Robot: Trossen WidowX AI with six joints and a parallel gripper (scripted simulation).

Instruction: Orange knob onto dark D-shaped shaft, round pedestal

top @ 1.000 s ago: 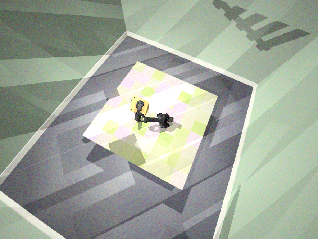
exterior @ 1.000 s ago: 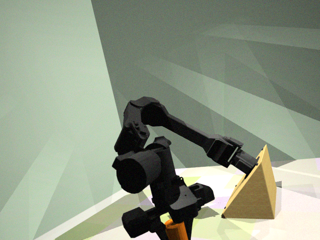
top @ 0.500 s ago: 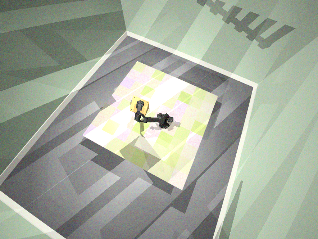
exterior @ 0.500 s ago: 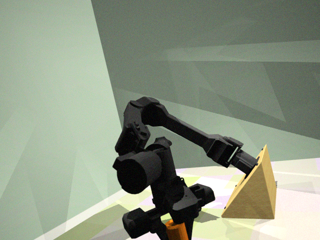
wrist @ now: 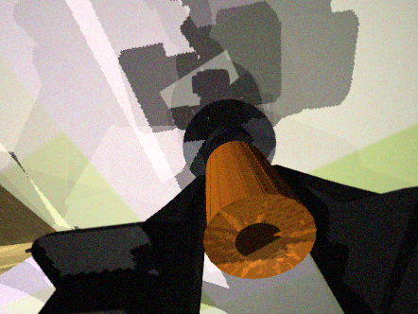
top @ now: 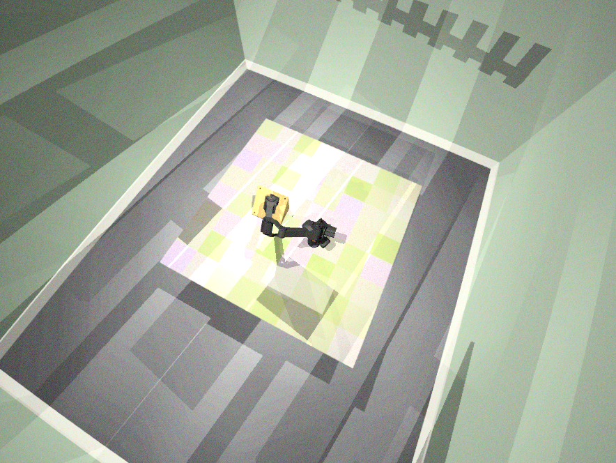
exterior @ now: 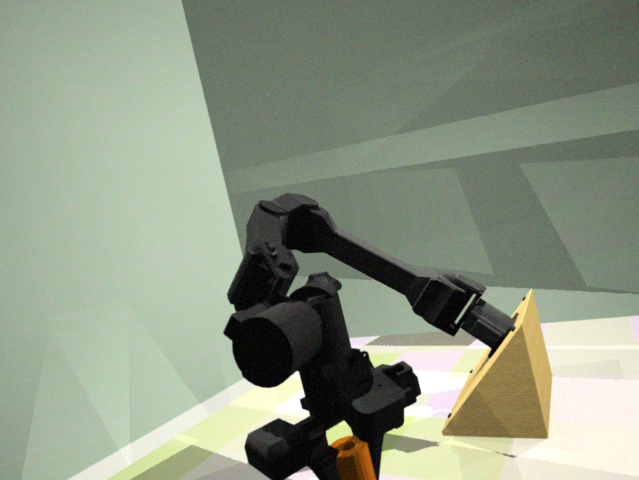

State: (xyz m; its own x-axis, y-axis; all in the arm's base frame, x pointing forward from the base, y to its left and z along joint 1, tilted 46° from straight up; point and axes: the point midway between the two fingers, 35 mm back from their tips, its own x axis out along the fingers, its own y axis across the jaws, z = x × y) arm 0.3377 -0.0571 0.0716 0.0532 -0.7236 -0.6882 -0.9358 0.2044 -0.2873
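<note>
Right now my gripper tip is 20 mm below the orange knob. Also, from my gripper tip: dark round pedestal 40 mm below.
</note>
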